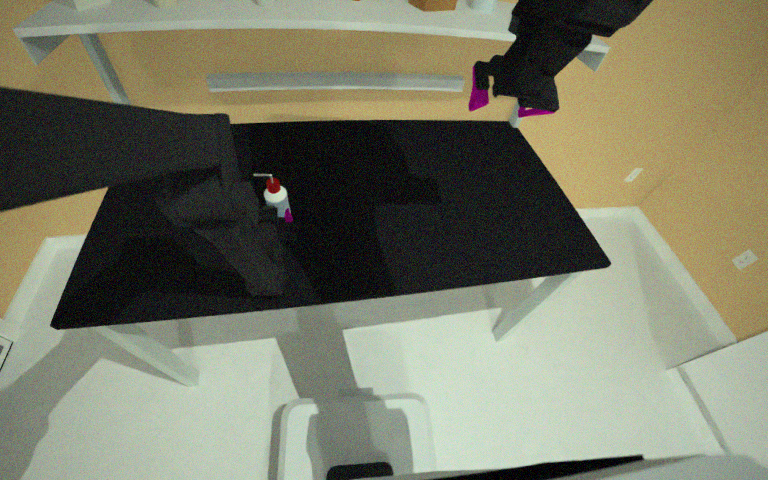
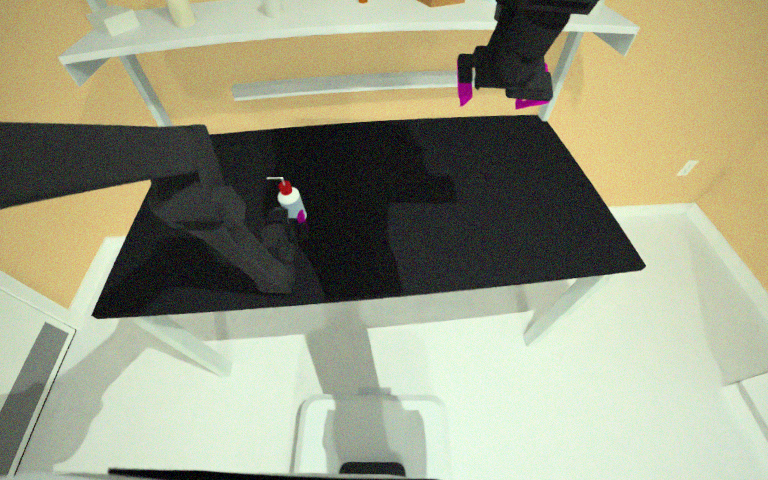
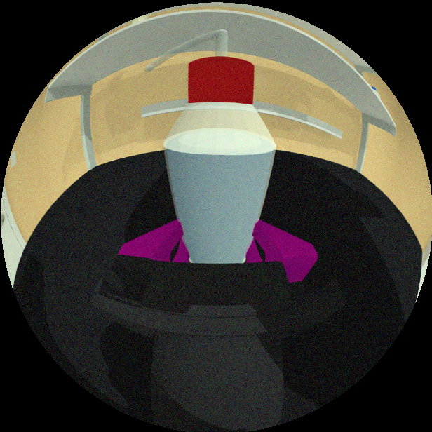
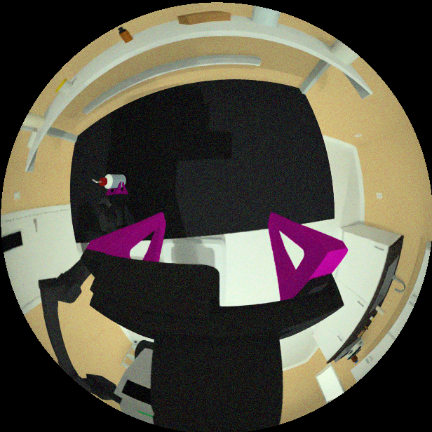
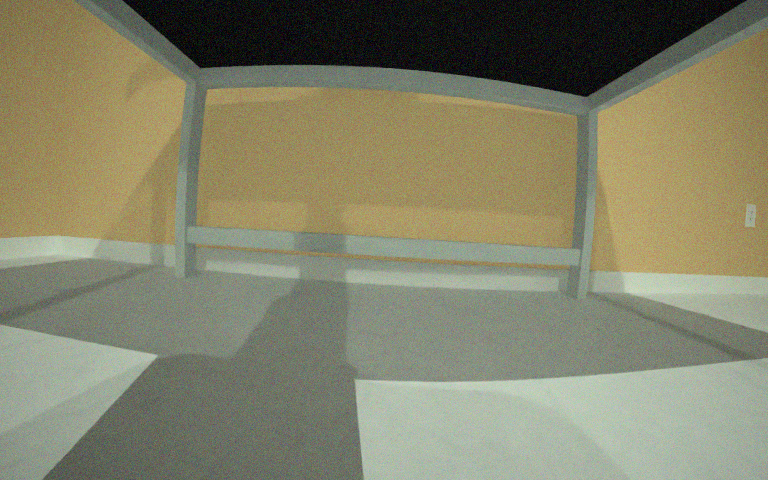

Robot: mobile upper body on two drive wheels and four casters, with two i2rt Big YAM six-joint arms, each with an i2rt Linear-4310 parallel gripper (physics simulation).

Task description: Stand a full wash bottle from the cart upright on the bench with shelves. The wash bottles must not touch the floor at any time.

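Places are measured from the left arm's base along level axes (x right, y ahead, z up), in centimetres.
Pixels of known places: right gripper, fingertip midpoint: (image 1: pixel 494 110) (image 2: pixel 488 104).
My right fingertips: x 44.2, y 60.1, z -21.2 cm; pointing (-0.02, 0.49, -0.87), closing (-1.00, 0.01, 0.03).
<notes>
Ahead of a thing's pixels: the offset from my right fingertips to its middle. "spot": to the spot under its first point. Level surfaces: height alone.
A wash bottle @[dx -45.3, dy +11.4, dz -34.6 cm] (image 1: pixel 275 195) (image 2: pixel 289 198) (image 3: pixel 218 190) (image 4: pixel 116 180) with a red cap, bent nozzle and grey-blue lower body is upright over the left half of the black bench top @[dz -43.6 cm] (image 1: pixel 481 169) (image 2: pixel 509 169) (image 4: pixel 270 150). My left gripper (image 1: pixel 281 213) (image 2: pixel 294 216) (image 3: pixel 217 217) is shut on its lower body. I cannot tell whether the bottle's base touches the bench; the gripper hides it. My right gripper (image 1: pixel 502 107) (image 2: pixel 493 100) (image 4: pixel 216 217) is open and empty, high at the right. The cart cannot be made out.
A pale shelf (image 1: pixel 254 25) (image 2: pixel 317 28) runs above the bench's back, holding a brown box @[spot: dx -3.6, dy +46.1, dz +3.8 cm] (image 1: pixel 433 4) (image 4: pixel 205 18) and an amber bottle (image 4: pixel 126 35). A rail (image 1: pixel 334 82) crosses below it. Bench legs (image 5: pixel 186 181) (image 5: pixel 585 203) stand ahead. White cabinets (image 4: pixel 367 245) stand at the right.
</notes>
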